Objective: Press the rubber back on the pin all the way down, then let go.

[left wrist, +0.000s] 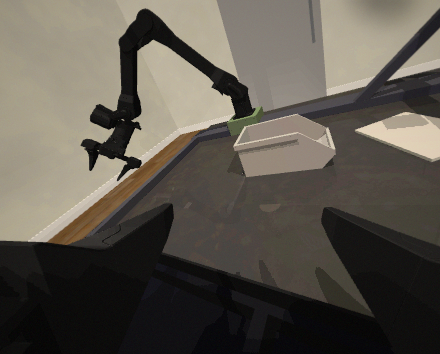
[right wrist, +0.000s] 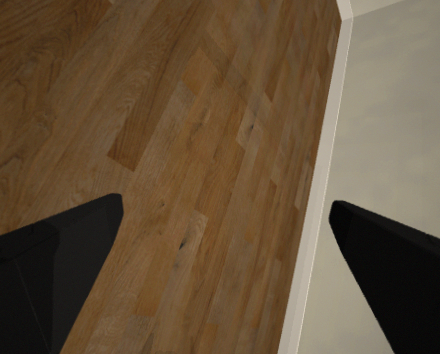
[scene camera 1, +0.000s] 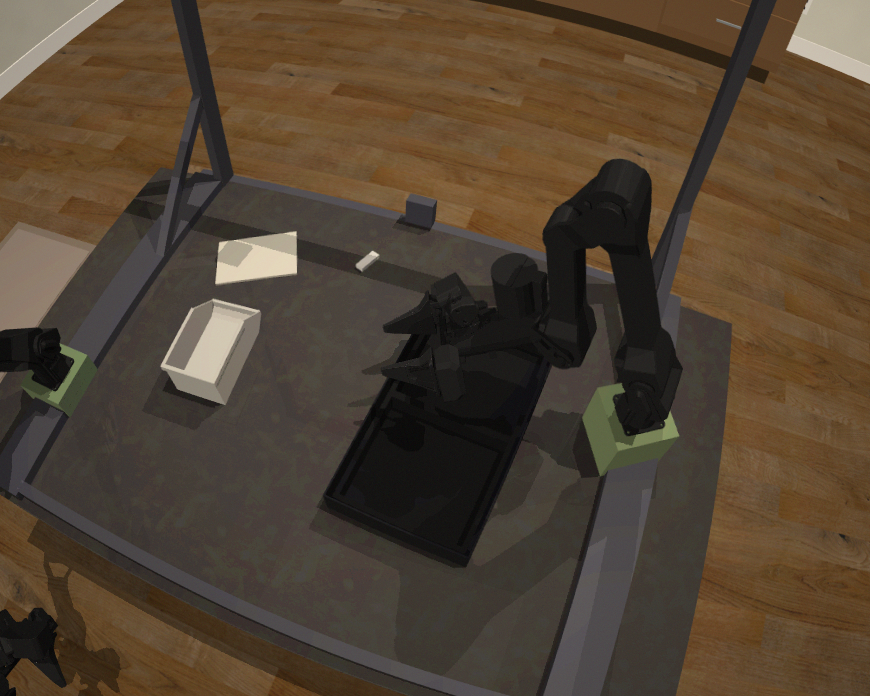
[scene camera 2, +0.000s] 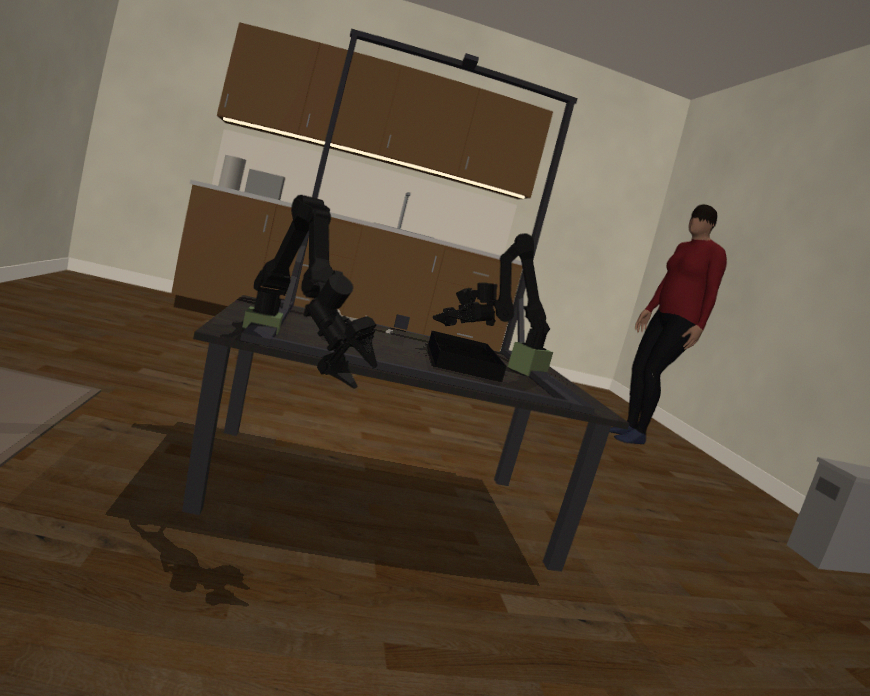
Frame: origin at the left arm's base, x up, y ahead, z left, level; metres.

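Seen in the pictures: left gripper, fingertip midpoint: [left wrist: 246, 212] [scene camera 1: 382, 349] [scene camera 2: 440, 315]; right gripper, fingertip midpoint: [left wrist: 104, 176] [right wrist: 228, 207] [scene camera 2: 365, 377]; left arm's base, link origin: [scene camera 1: 638, 412] [scene camera 2: 534, 347]; right arm's base, link origin: [left wrist: 244, 114] [scene camera 1: 53, 370] [scene camera 2: 265, 312].
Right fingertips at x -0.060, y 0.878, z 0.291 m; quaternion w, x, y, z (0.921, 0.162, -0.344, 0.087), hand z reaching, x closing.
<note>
Pixels of each thing's top centre, then the offset from my right fingertips to it. "spot": a spot on its surface instead.
- black two-compartment tray, top centre: [scene camera 1: 451, 412] [scene camera 2: 466, 346] dx +0.017, dy -0.625, dz -0.363 m
- white open bin, surface spot: [scene camera 1: 237, 366] [left wrist: 274, 165] spot: dx -0.014, dy -0.319, dz -0.509 m
- pale flat sheet, top centre: [scene camera 1: 256, 256] [left wrist: 416, 131] dx -0.029, dy -0.353, dz -0.743 m
- small white block, top centre: [scene camera 1: 367, 259] dx -0.025, dy -0.551, dz -0.694 m
- grey cube, top centre: [scene camera 1: 421, 200] [scene camera 2: 403, 315] dx +0.024, dy -0.658, dz -0.774 m
The pin and its rubber back cannot be made out in any view. My left gripper [scene camera 1: 374, 349] [scene camera 2: 438, 317] [left wrist: 246, 212] is open and empty, fingers pointing to the left of the picture, above the table by the far part of the black two-compartment tray [scene camera 1: 395, 533] [scene camera 2: 468, 367]. The left arm and gripper hide part of the tray and the table behind it in scene camera 1. My right gripper [scene camera 1: 36, 685] [scene camera 2: 365, 375] [left wrist: 104, 176] [right wrist: 228, 207] is open and empty, beyond the table's near edge, with wood floor and wall between its fingers in the right wrist view.
A white open bin [scene camera 1: 237, 366] [left wrist: 285, 159] stands at the left of the table. A pale flat sheet [scene camera 1: 268, 261] [left wrist: 400, 139] lies behind it. A small white block [scene camera 1: 367, 261] lies farther right. A grey cube [scene camera 1: 420, 211] is at the back edge. A person [scene camera 2: 696, 279] stands beyond the table.
</note>
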